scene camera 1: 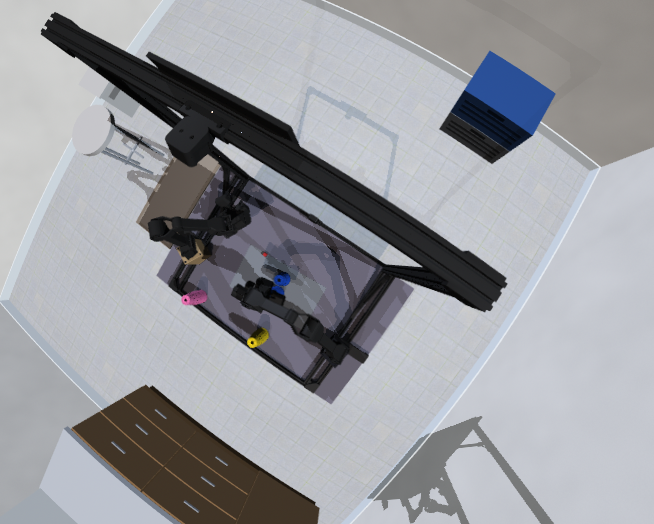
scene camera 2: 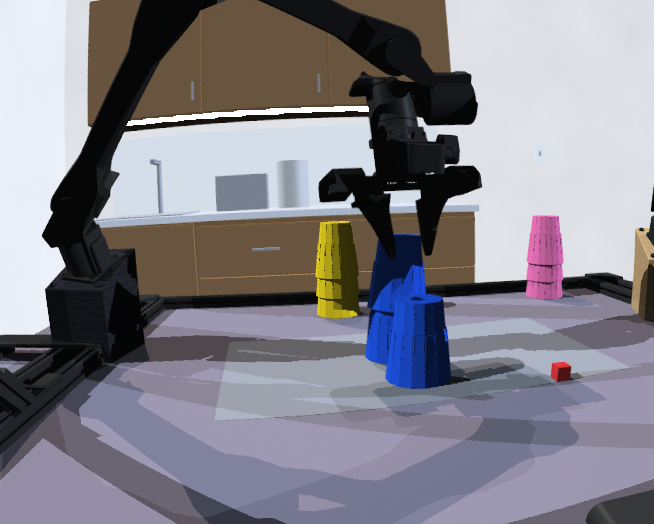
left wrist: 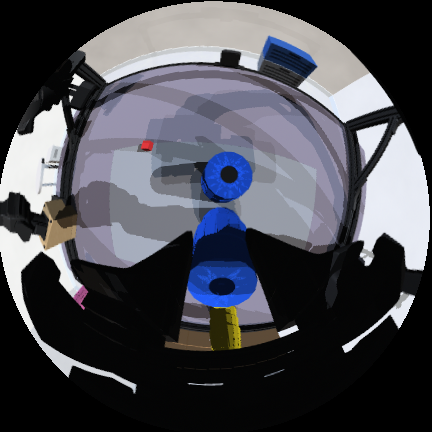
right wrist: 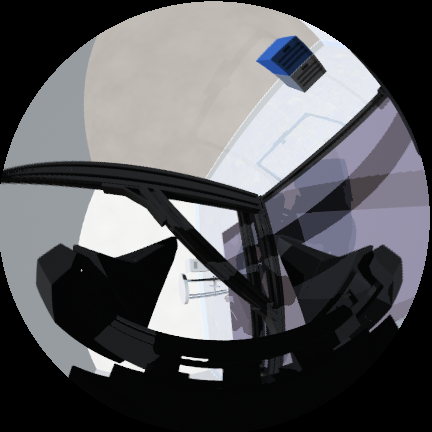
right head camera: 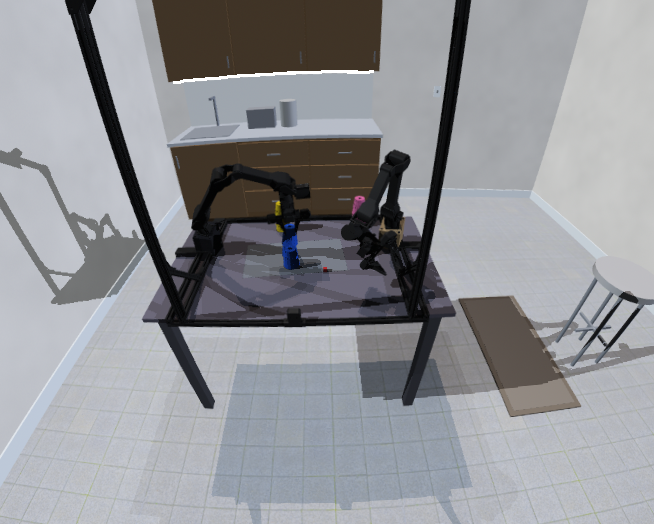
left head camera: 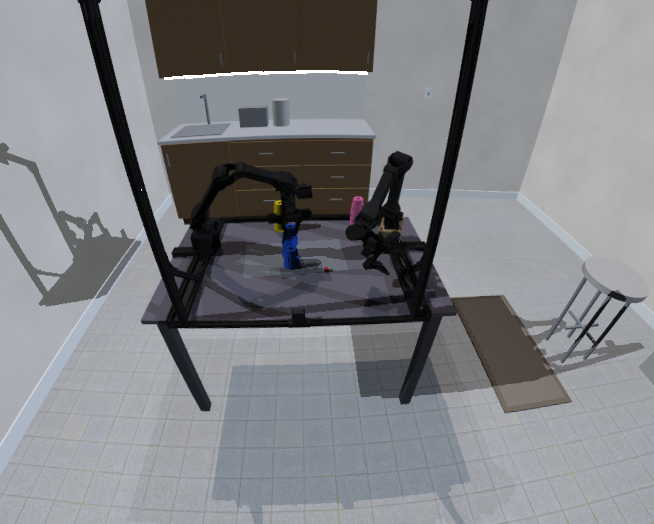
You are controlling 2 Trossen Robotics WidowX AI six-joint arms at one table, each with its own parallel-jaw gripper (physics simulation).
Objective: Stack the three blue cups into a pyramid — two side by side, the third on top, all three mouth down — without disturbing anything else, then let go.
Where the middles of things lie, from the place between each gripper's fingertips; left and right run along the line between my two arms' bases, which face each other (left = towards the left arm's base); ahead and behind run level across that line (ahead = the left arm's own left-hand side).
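My right gripper is 15 cm above the pale mat (scene camera 2: 261, 379), while being 29 cm short of it and 38 cm to the right of it. With my left gripper I am 120 mm above the mat and 10 mm to the left of it. Going by its middle, the pale mat is nearer to my left gripper than to my right gripper.
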